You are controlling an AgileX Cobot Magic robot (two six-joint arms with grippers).
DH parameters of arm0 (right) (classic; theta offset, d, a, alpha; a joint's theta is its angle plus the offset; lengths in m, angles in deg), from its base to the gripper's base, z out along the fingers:
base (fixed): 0 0 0 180
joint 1: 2.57 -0.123 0 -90
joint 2: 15.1 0 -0.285 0
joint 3: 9.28 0 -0.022 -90
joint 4: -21.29 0.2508 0 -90
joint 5: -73.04 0 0.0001 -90
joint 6: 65.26 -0.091 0 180
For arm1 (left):
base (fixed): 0 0 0 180
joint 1: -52.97 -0.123 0 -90
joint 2: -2.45 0 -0.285 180
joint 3: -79.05 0 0.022 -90
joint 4: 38.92 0.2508 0 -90
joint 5: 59.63 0 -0.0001 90
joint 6: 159.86 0.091 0 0
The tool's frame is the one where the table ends.
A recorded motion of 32 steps. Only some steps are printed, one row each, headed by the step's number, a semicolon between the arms.
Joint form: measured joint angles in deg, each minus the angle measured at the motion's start. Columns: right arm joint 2, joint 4, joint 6, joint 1, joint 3, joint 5; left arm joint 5, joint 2, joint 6, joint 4, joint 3, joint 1.
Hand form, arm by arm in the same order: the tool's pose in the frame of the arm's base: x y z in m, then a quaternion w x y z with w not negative. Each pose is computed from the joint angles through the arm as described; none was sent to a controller.
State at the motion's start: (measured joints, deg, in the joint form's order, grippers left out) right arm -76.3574 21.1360 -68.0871 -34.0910 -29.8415 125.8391; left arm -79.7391 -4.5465 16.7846 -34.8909 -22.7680 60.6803
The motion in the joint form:
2: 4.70 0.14 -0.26 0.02 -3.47 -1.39; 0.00 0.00 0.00 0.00 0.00 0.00
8: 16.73 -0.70 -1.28 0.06 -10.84 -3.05; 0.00 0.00 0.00 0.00 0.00 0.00
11: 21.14 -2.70 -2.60 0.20 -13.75 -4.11; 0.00 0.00 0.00 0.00 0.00 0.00
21: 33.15 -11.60 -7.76 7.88 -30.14 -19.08; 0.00 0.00 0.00 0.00 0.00 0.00
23: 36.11 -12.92 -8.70 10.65 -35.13 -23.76; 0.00 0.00 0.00 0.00 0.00 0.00
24: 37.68 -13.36 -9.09 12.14 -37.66 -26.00; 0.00 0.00 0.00 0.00 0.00 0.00
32: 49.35 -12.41 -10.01 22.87 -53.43 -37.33; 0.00 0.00 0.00 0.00 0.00 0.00
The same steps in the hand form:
2: 0.1316 0.0806 0.3626 0.38840 -0.22423 0.88559 0.12080; 0.0527 -0.0049 0.1767 0.60643 0.04907 0.79310 -0.02897
8: 0.0932 0.0558 0.3520 0.43688 -0.21201 0.86408 0.13251; 0.0527 -0.0049 0.1767 0.60643 0.04907 0.79310 -0.02897
11: 0.0820 0.0459 0.3454 0.45949 -0.20235 0.85545 0.12704; 0.0527 -0.0049 0.1767 0.60643 0.04907 0.79310 -0.02897
21: 0.0721 0.0203 0.2936 0.55582 -0.13304 0.81741 0.07219; 0.0527 -0.0049 0.1767 0.60643 0.04907 0.79310 -0.02897
23: 0.0703 0.0161 0.2759 0.57663 -0.11580 0.80647 0.06087; 0.0527 -0.0049 0.1767 0.60643 0.04907 0.79310 -0.02897
24: 0.0692 0.0141 0.2666 0.58617 -0.10670 0.80119 0.05582; 0.0527 -0.0049 0.1767 0.60643 0.04907 0.79310 -0.02897
32: 0.0590 0.0036 0.2042 0.63542 -0.03497 0.77081 0.02958; 0.0527 -0.0049 0.1767 0.60643 0.04907 0.79310 -0.02897

